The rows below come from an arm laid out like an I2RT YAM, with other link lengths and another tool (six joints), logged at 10 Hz.
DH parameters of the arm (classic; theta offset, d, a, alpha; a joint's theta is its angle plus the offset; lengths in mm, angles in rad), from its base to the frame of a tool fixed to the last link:
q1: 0 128.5 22.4 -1.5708
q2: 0 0 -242.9 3.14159
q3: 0.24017 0 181.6 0
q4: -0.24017 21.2 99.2 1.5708
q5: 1.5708 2 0 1.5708
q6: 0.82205 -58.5 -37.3 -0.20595
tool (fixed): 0 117.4 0 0
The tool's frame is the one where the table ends.
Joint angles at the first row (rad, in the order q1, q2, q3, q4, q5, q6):
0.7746, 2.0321, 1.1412, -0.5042, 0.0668, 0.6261
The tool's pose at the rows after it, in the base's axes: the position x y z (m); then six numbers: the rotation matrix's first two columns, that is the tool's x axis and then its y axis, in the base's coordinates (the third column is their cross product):
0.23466 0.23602 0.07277 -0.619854 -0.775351 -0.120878 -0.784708 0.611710 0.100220
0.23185 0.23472 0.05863 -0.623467 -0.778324 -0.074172 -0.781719 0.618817 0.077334
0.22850 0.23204 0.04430 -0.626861 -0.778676 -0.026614 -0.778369 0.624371 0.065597
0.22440 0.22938 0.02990 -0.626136 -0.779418 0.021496 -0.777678 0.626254 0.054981
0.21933 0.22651 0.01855 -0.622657 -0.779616 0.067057 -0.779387 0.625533 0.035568
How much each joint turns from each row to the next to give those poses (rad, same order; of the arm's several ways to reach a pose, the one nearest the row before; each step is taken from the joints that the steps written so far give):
0.0088, 0.0447, 0.0032, -0.0020, 0.0237, 0.0100
0.0095, 0.0428, -0.0016, -0.0008, 0.0296, 0.0096
0.0054, 0.0435, -0.0045, 0.0008, 0.0170, 0.0075
0.0068, 0.0454, -0.0031, 0.0009, 0.0151, 0.0056
0.0105, 0.0346, -0.0039, -0.0066, 0.0230, 0.0076

